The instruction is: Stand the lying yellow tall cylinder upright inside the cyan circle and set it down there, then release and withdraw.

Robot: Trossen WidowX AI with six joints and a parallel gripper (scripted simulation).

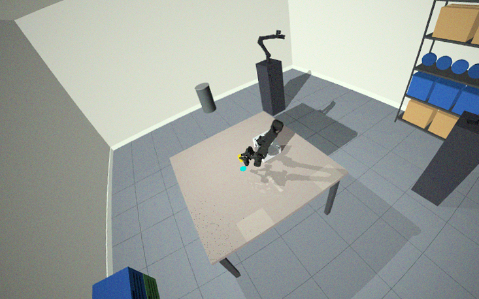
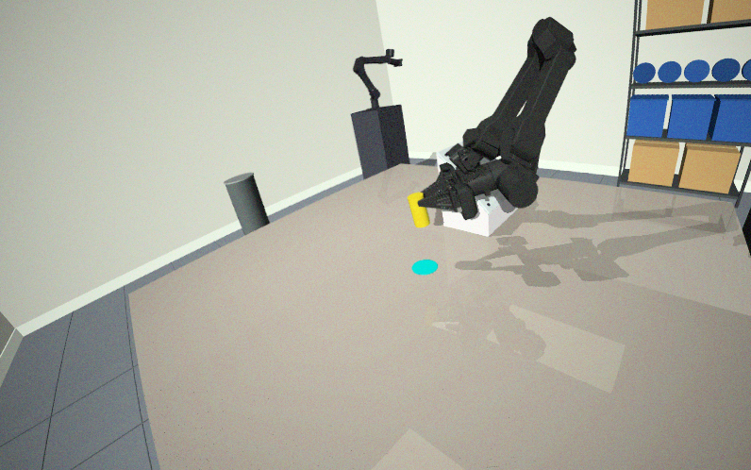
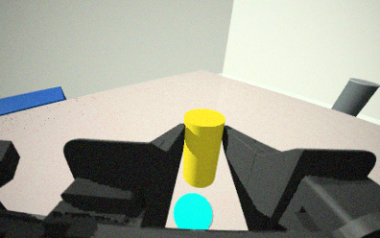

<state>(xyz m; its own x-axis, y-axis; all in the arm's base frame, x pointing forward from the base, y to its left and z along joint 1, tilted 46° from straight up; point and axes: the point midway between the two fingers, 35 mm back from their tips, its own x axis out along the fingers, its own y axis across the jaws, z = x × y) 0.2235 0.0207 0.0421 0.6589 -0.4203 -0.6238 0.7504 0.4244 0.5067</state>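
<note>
My gripper tip is now 160 mm above the cyan circle. From my gripper tip the other things lie so: yellow tall cylinder: 20 mm below.
</note>
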